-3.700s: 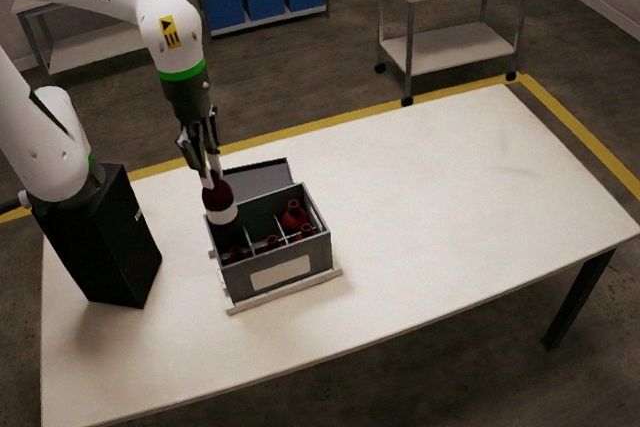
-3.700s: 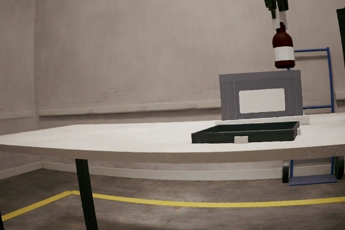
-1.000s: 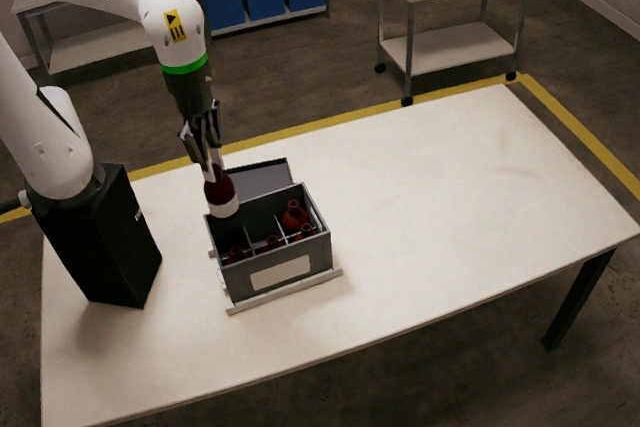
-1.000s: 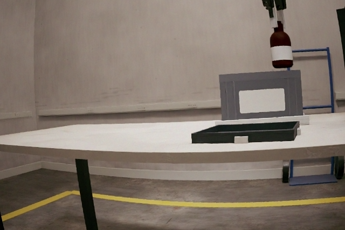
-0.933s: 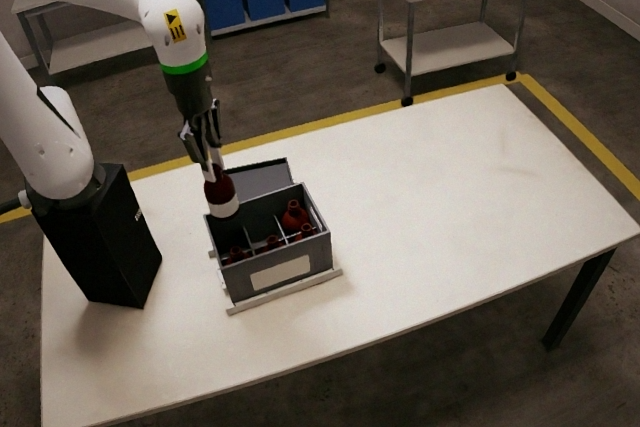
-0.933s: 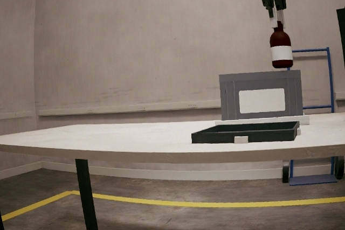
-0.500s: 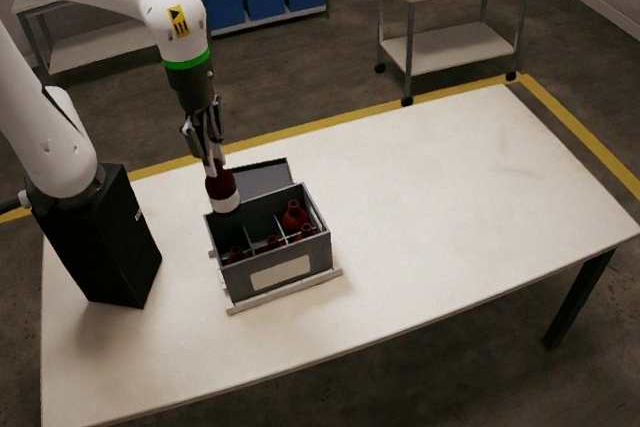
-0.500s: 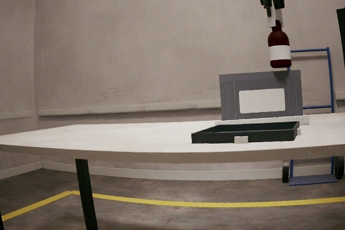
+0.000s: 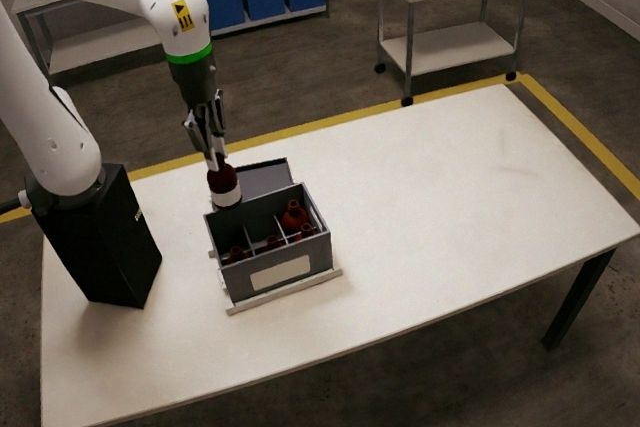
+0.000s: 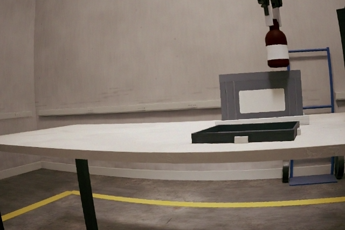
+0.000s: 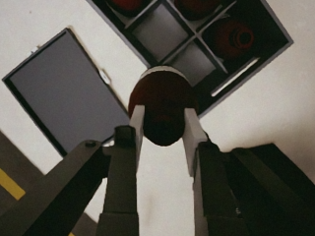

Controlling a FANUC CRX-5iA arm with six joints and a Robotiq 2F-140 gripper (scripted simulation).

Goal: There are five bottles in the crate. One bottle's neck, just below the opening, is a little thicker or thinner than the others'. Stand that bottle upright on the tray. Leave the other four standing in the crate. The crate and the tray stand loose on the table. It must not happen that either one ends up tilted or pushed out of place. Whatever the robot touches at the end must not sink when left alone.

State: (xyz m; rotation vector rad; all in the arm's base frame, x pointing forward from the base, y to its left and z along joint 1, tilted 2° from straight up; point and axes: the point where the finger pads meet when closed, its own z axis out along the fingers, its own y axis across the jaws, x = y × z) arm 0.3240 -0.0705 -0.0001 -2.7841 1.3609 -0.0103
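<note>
Now: the bottle 90 mm below my hand. Round my hand: crate 270 mm below, 100 mm to the right, 50 mm ahead; dark tray 340 mm below, 180 mm to the left, 110 mm ahead.
</note>
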